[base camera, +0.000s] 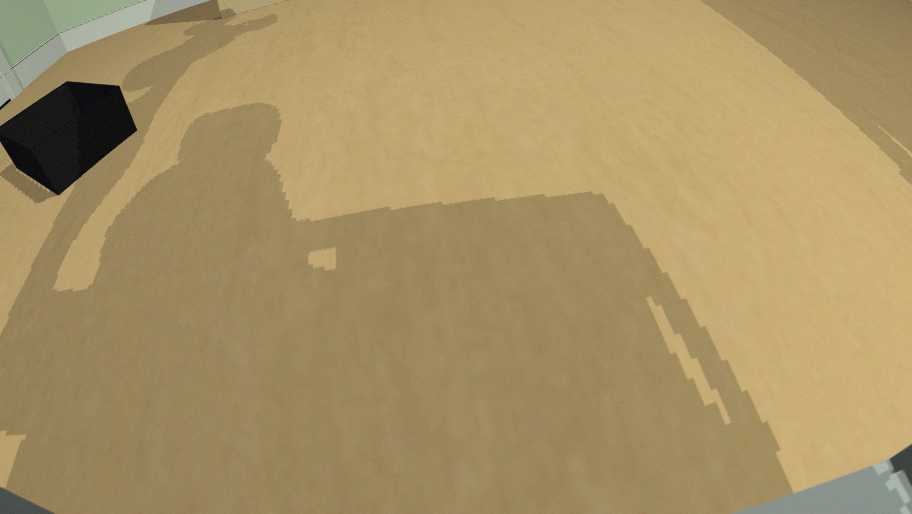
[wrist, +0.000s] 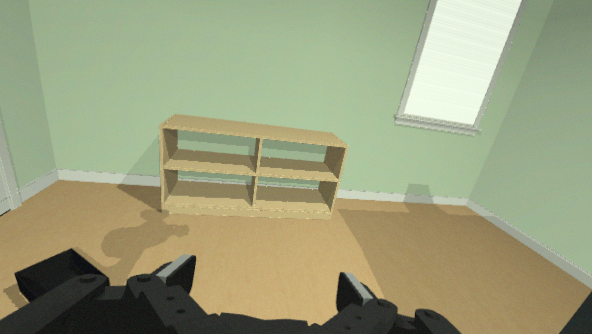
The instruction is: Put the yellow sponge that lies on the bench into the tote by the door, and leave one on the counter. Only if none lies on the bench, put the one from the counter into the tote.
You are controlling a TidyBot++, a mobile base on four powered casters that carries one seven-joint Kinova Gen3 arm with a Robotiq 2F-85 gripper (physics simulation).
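Frame: origin at the arm's base, x right, y back, z down, level; millimetres.
Where they show: gripper, fingertip midpoint: (wrist: 267, 280).
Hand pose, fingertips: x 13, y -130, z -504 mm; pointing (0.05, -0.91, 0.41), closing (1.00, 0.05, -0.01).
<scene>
After its pixels a point has its place.
The black tote (base camera: 95, 137) @[y -784, x -634, z 353 mm] (wrist: 44, 274) @[y -909, x -905, z 368 mm] stands on the floor, at the left in the base camera view and at the lower left in the wrist view, partly behind the gripper's left linkage. My gripper (wrist: 267, 280) @[y -130, x 13, z -503 mm] is open, with its two fingers wide apart and no object between them. The tote is to the left of the fingers in the wrist view. No yellow sponge, bench or counter shows in either view.
A low wooden shelf unit (wrist: 255, 130) @[y -1719, x -98, z -214 mm] with open compartments stands against the green wall. A window (wrist: 460, 65) @[y -2157, x 1510, z -919 mm] is to its right. A white door frame (wrist: 9, 172) @[y -1417, x -1472, z 163 mm] shows at the left edge. Robot shadows fall on the floor (base camera: 542, 127) @[y -662, x 104, z 396 mm].
</scene>
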